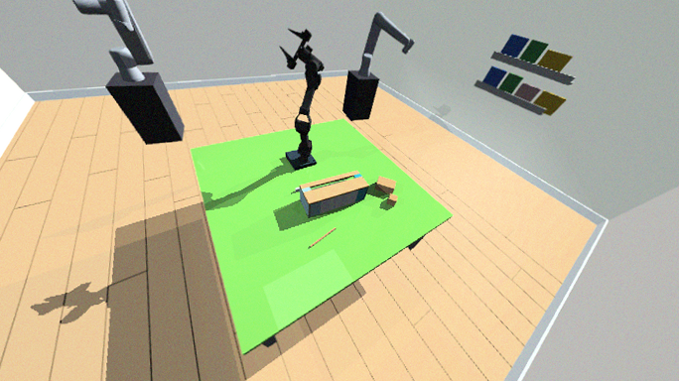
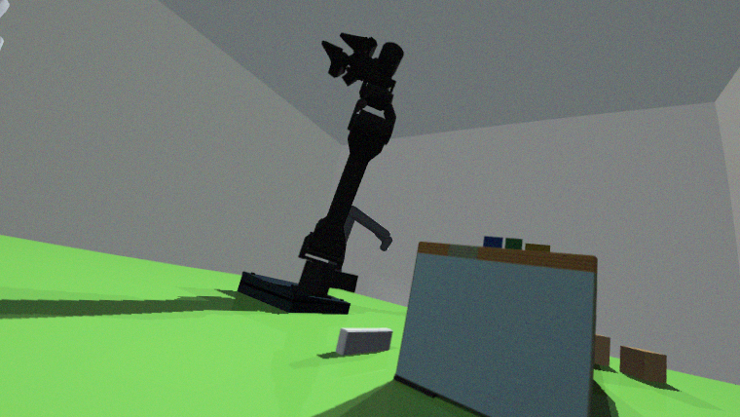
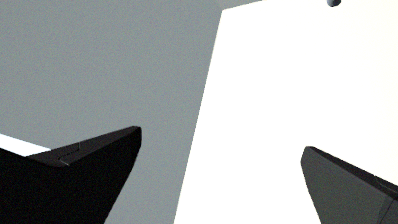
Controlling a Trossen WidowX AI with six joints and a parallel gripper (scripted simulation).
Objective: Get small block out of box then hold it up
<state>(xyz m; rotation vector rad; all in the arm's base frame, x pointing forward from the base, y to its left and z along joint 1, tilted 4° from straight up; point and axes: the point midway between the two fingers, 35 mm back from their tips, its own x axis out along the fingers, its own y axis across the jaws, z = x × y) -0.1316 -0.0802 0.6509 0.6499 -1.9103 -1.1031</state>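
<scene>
My gripper tip is 64 cm above the box, 46 cm short of it and 14 cm to the right of it. The rest, counted from my gripper tip: thin stick: 72 cm ahead, 70 cm below, 1 cm to the right; then blue block: 62 cm below, 47 cm ahead, 13 cm to the left.
</scene>
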